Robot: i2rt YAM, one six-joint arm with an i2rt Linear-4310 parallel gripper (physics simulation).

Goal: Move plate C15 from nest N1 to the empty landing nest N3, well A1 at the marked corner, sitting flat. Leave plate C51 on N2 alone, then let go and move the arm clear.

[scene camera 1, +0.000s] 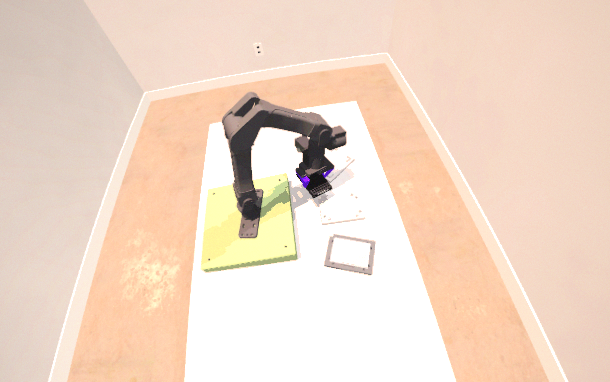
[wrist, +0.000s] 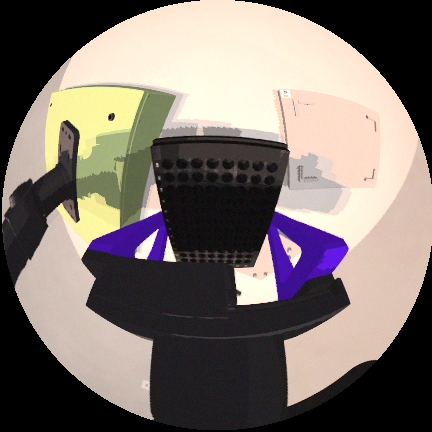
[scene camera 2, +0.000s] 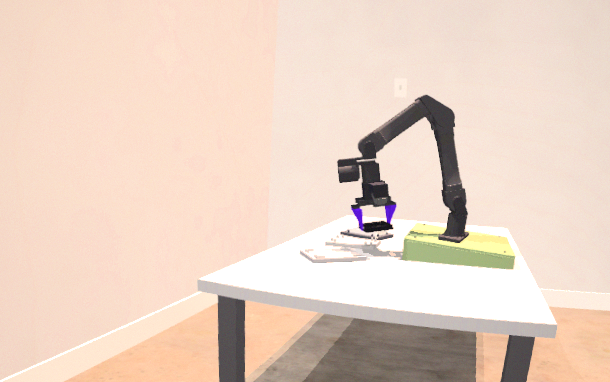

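My gripper (scene camera 1: 318, 182) (scene camera 2: 375, 225) (wrist: 217, 214) has purple fingers and is shut on the sides of a black well plate (scene camera 1: 321, 189) (scene camera 2: 377, 228) (wrist: 220, 172), taken as C15; its label is unreadable. The plate hangs roughly level, low above the table. A pale nest (scene camera 2: 335, 256) (wrist: 335, 135) with corner brackets and a small label has no plate on it; the arm partly hides it in scene camera 1. A white nest (scene camera 1: 342, 218) (scene camera 2: 350, 243) with pegs is beside the held plate. A dark-rimmed nest (scene camera 1: 328, 254) (scene camera 2: 350, 233) has a white middle; I cannot tell whether that is C51.
The arm's base stands on a raised yellow-green block (scene camera 1: 220, 240) (scene camera 2: 460, 256) (wrist: 95, 110) to the left of the nests in scene camera 1. The white table (scene camera 1: 300, 320) (scene camera 2: 400, 295) has an open edge beyond the nests. The arm's shadow falls between the block and the nests.
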